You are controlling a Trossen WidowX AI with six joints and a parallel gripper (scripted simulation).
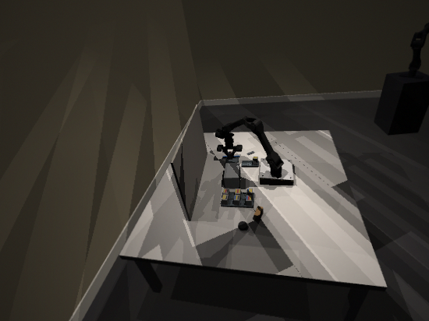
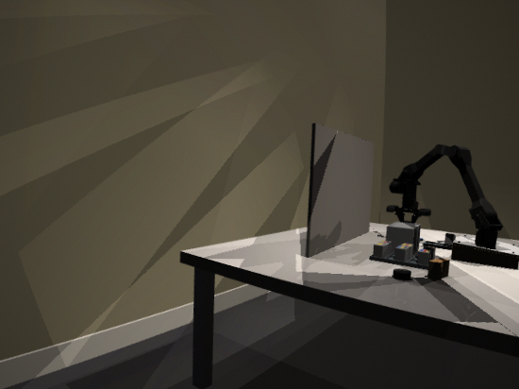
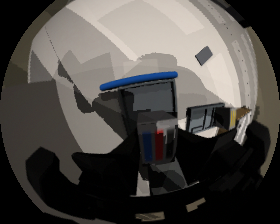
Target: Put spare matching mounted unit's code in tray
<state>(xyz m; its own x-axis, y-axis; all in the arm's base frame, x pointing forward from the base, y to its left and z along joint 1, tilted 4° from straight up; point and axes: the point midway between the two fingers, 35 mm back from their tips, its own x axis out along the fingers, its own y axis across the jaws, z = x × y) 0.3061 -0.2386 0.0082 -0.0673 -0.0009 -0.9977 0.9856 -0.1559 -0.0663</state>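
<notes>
The blue-rimmed tray lies 50 mm below my gripper tip. The rest, counted from my gripper tip: upright grey panel (230 mm ahead, 200 mm to the left, 170 mm above); grey mounted unit (10 mm behind, 220 mm to the left); dark holder (140 mm behind, 50 mm to the left, 40 mm below).
</notes>
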